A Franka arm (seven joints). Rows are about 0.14 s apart.
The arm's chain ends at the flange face. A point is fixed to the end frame.
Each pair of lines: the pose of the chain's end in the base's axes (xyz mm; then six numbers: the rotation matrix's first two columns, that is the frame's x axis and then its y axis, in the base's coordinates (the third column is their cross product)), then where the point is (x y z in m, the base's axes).
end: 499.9, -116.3, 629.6, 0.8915, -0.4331, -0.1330, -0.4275, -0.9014, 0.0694
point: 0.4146 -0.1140 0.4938
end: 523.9, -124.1, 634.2, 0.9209, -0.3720, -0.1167, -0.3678, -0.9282, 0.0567
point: 0.4413 -0.1267 0.4967
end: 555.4, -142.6, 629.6, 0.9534, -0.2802, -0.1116, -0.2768, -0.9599, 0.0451
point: 0.4746 -0.1518 0.4914
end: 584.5, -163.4, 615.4, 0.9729, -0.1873, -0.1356, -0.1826, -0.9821, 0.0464
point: 0.5017 -0.1799 0.4791
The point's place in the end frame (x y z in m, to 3 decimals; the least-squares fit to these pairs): -0.059 0.025 0.147
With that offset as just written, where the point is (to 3 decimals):
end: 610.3, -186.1, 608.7, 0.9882, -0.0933, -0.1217, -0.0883, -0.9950, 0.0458
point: 0.531 -0.211 0.471
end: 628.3, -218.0, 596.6, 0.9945, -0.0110, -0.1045, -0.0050, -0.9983, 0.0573
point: 0.554 -0.251 0.458
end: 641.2, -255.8, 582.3, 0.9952, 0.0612, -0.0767, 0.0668, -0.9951, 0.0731
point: 0.574 -0.296 0.442
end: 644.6, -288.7, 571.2, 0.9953, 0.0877, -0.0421, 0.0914, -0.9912, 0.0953
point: 0.583 -0.333 0.430
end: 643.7, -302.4, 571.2, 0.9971, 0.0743, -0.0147, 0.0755, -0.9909, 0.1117
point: 0.586 -0.348 0.429
